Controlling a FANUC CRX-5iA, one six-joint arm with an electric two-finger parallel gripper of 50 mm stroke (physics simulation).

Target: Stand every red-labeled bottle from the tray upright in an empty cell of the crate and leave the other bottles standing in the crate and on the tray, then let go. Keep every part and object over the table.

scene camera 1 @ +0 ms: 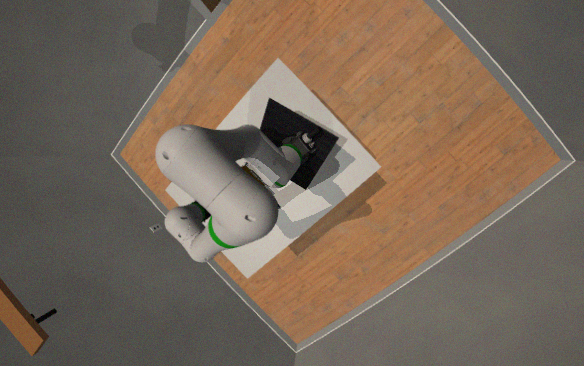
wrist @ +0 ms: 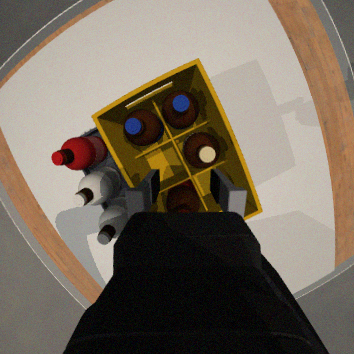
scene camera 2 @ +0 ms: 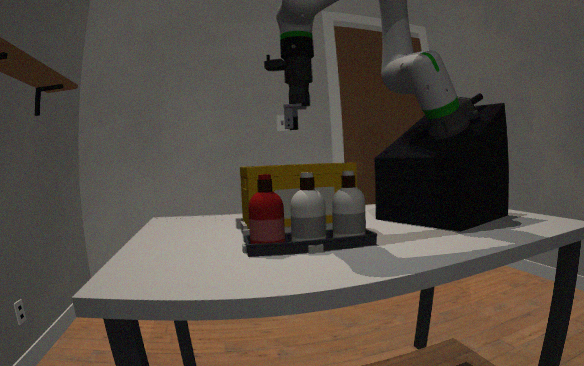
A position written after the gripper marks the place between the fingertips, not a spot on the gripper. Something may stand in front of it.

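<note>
A cream-capped brown bottle (wrist: 201,149) stands in the scene along with a red-labeled bottle (scene camera 2: 266,210), and the wrist view (wrist: 76,153) shows the red-labeled bottle as well. The gripper (scene camera 2: 291,129) is visible too, including in the wrist view (wrist: 184,179).
</note>
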